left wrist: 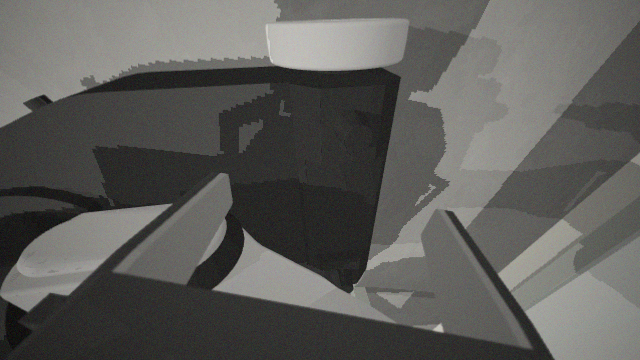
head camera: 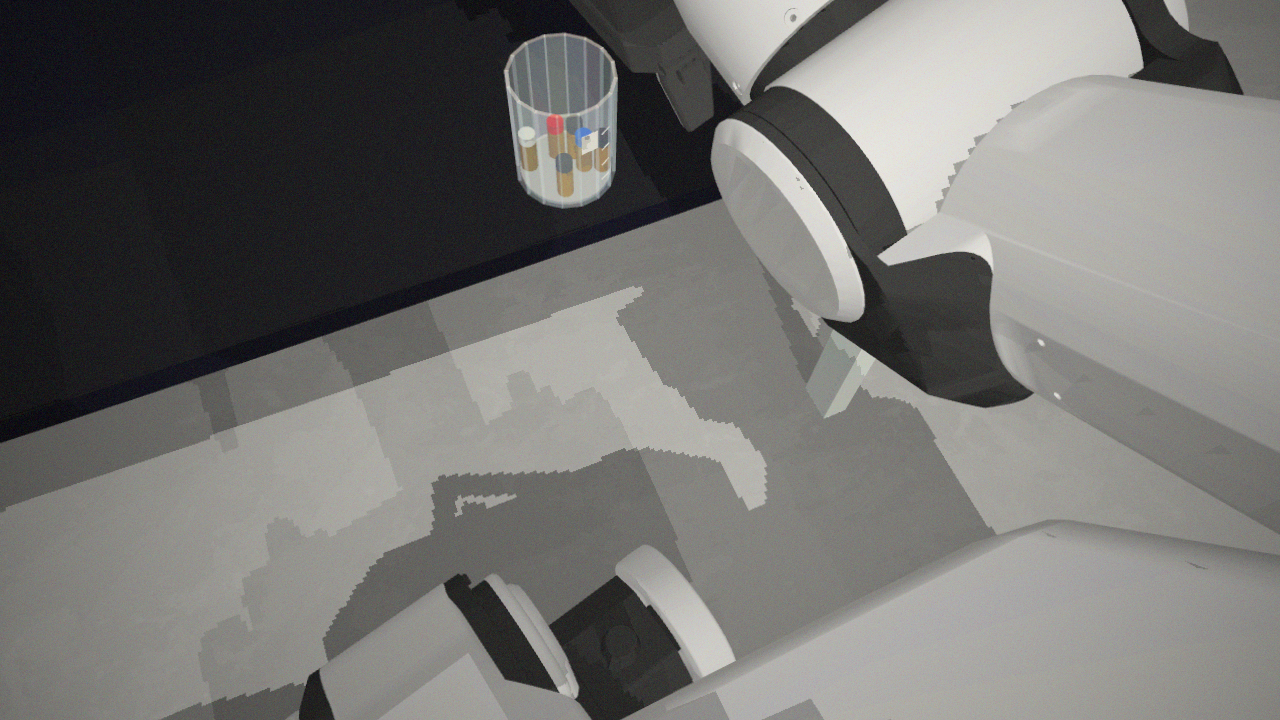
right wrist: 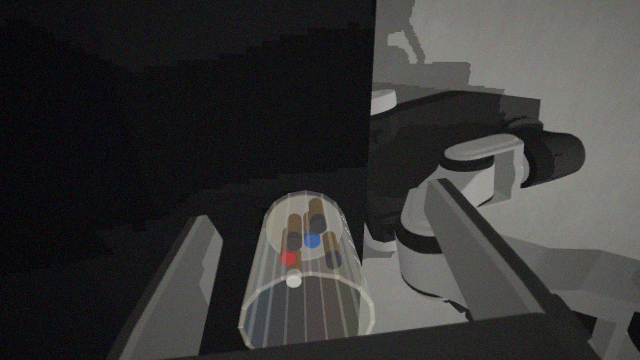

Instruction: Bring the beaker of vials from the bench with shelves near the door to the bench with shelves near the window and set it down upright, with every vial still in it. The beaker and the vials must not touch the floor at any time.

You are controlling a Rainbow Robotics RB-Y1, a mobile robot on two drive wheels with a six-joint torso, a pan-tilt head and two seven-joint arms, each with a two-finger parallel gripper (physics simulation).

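The clear beaker [head camera: 562, 89] [right wrist: 320, 305] stands upright on the dark bench top [head camera: 268, 223] [right wrist: 125, 125], close to its edge. Several brown vials are inside, among them one with a red cap [head camera: 554, 125] [right wrist: 288, 258], one with a blue cap [head camera: 583, 137] [right wrist: 312, 240] and one with a white cap [head camera: 526, 134] [right wrist: 293, 281]. My right gripper [right wrist: 318, 211] is open and empty; in the right wrist view the beaker shows between its two spread fingers, apart from both. Part of this gripper shows right of the beaker in the head view. My left gripper [left wrist: 327, 205] is open and empty, away from the beaker.
The bench edge [head camera: 358, 335] runs slantwise beside the grey floor [head camera: 537, 402]. My dark wheeled base [left wrist: 320, 150] [right wrist: 425, 145] stands near that edge. My right arm [head camera: 1118, 205] spans the right of the head view. A pale slab [head camera: 836, 374] shows below its elbow.
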